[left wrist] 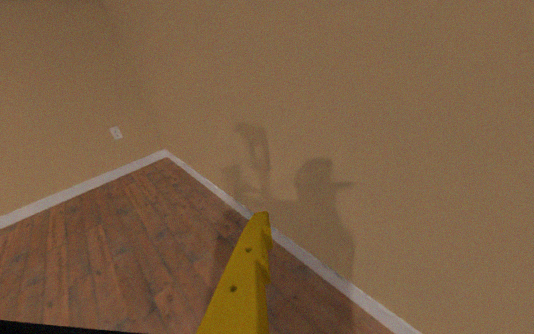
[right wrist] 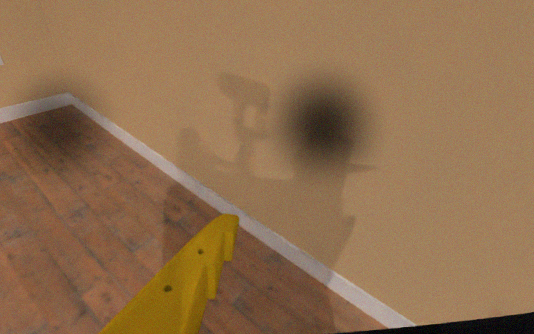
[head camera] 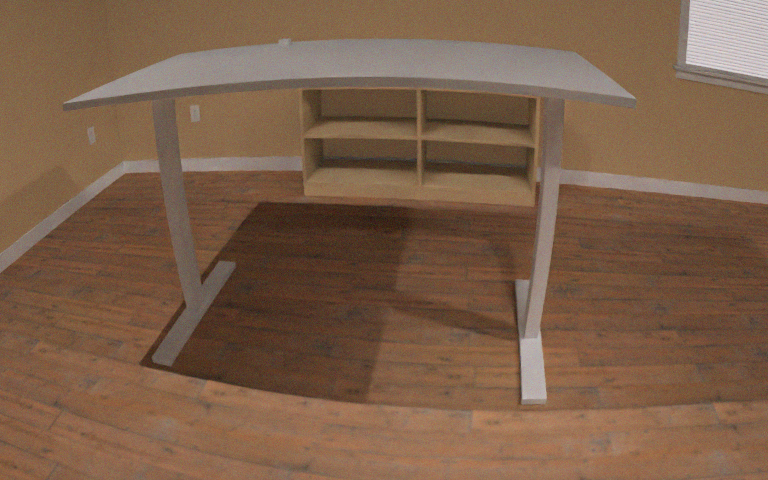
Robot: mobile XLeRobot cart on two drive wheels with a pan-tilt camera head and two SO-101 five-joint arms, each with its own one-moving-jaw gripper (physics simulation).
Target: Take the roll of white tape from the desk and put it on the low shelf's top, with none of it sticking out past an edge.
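Places are measured from the left arm's base along level axes (x right, y back, z down), in metres.
Pixels of known places: left end effector, tool point: [left wrist: 269,224]; right end effector, tool point: [right wrist: 236,232].
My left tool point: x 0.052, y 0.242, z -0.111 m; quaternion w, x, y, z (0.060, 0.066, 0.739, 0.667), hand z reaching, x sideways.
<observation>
Behind a point stands the place of what it marks.
The roll of white tape [head camera: 284,41] {x 0.904, y -1.818, z -0.191 m} shows small and pale at the far edge of the desk [head camera: 396,62] {x 0.938, y -1.181, z -0.175 m}, left of the middle in the head view. The low shelf [head camera: 419,113] {x 1.757, y -2.193, z 0.308 m}, a light wooden unit with open compartments, stands behind the desk against the back wall; its top is hidden by the desk. My left gripper [left wrist: 261,216] shows one notched yellow jaw in the left wrist view, so it is open, with nothing at it. My right gripper [right wrist: 231,218] likewise shows one notched jaw in the right wrist view and is open, away from desk and tape.
The desk has a left leg [head camera: 175,198] {x 0.446, y -1.808, z 0.284 m} and a right leg [head camera: 549,215] {x 1.358, y -0.995, z 0.288 m} with long feet on the wooden floor [head camera: 317,441] {x 0.547, y -1.013, z 0.775 m}. A window [head camera: 727,39] {x 3.415, y -1.227, z -0.279 m} is at the upper right. Both wrist views face a tan wall with robot shadows; dark smudges blur the right wrist view.
</observation>
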